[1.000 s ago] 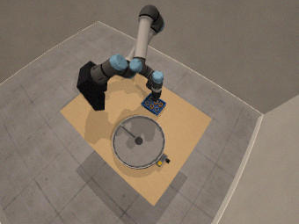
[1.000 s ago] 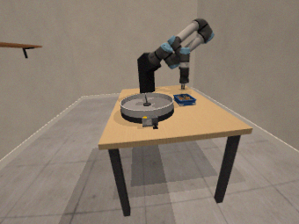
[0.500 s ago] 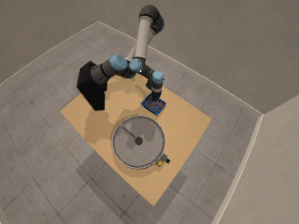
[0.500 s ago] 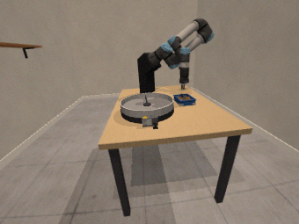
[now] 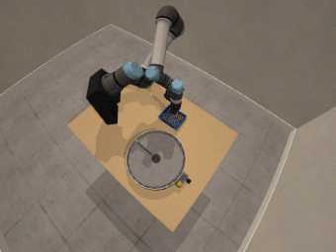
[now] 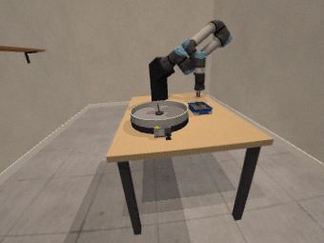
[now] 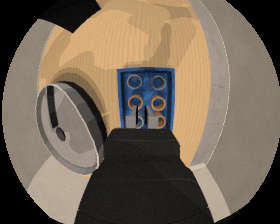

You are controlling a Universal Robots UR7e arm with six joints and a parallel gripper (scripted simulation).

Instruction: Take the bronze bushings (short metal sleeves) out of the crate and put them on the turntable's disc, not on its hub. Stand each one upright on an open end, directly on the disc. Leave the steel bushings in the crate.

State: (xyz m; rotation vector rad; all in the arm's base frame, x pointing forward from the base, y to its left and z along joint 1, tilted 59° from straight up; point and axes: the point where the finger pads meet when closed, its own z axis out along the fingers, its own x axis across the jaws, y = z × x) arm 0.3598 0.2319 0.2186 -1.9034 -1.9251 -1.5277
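The blue crate is 1 cm to the left of my hand and 12 cm below it. Also, from my hand: grey turntable disc (22 cm ahead, 28 cm to the right, 9 cm below).
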